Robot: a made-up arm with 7 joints.
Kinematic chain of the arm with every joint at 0, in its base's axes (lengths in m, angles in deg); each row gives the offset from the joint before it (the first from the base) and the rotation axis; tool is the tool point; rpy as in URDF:
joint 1: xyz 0 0 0 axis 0.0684 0.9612 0.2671
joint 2: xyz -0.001 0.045 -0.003 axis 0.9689 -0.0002 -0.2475
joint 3: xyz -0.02 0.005 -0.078 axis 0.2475 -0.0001 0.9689
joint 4: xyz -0.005 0 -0.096 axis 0.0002 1 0
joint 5: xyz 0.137 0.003 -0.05 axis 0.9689 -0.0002 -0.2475
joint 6: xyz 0.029 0 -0.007 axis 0.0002 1 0
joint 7: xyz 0.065 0 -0.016 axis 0.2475 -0.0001 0.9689
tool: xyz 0 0 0 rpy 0 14.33 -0.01
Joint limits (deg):
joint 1: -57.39..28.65
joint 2: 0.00..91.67
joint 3: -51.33..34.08
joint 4: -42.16..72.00
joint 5: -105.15..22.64
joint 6: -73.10..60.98
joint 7: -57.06..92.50
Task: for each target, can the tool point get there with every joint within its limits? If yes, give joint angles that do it. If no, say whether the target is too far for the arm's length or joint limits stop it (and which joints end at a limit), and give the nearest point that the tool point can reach.
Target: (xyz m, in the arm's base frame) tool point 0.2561 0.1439 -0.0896
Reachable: yes | joints -17.92 58.34 -19.13 -5.74 -75.21 -52.55 42.07
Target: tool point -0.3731 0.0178 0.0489
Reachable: no: joint limits stop it (at a limit: joint 1, joint 3, joint 4, joint 6) | nearest point -0.2792 0.0683 -0.2792 | short by 0.345 m
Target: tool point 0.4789 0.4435 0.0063
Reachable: no: too far | nearest point 0.3118 0.3226 -0.0131 | short by 0.207 m
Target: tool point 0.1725 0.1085 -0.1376
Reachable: yes | joints -8.24 82.26 -37.90 -14.16 -23.72 -60.21 24.89
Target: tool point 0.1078 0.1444 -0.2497
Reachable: yes | joints 11.31 65.79 -27.45 -19.71 -25.30 45.57 60.27
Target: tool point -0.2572 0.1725 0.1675
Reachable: no: joint limits stop it (at a limit: joint 1, joint 2, joint 3, joint 4, joint 6) | nearest point -0.0028 0.0809 0.1847 | short by 0.271 m
